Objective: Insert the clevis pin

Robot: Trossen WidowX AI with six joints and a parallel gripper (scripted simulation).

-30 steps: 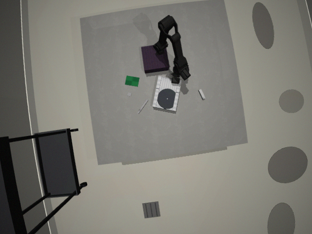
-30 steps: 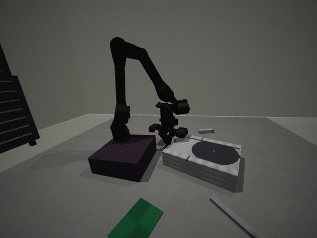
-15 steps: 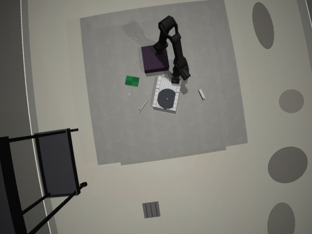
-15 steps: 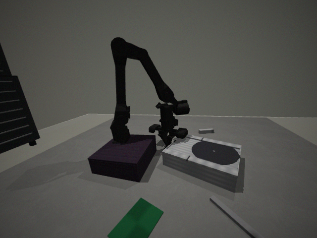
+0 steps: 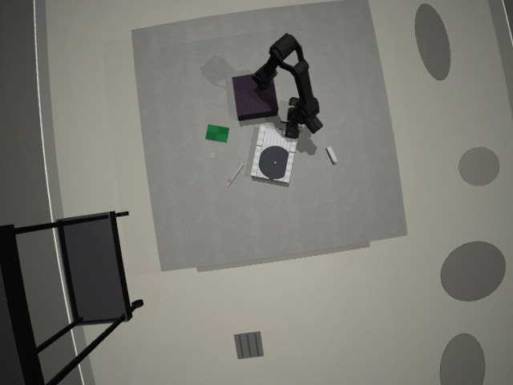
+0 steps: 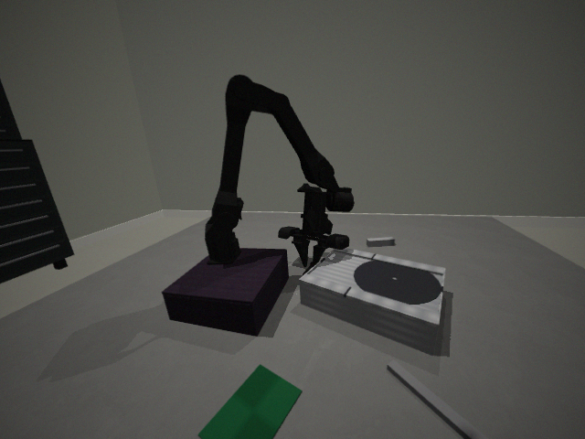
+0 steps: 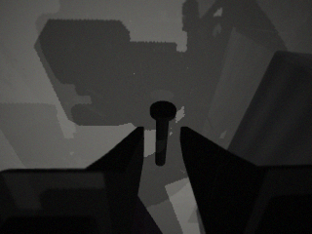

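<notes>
Now: the steel clevis pin 1 cm to the right of my gripper tip. Round my gripper tip: dark aluminium disc (18 cm ahead, 12 cm to the right, 5 cm above); green flat patch (36 cm to the right, 4 cm behind, 1 cm below); rimmed steel tray (14 cm ahead, 11 cm to the right, 4 cm above).
</notes>
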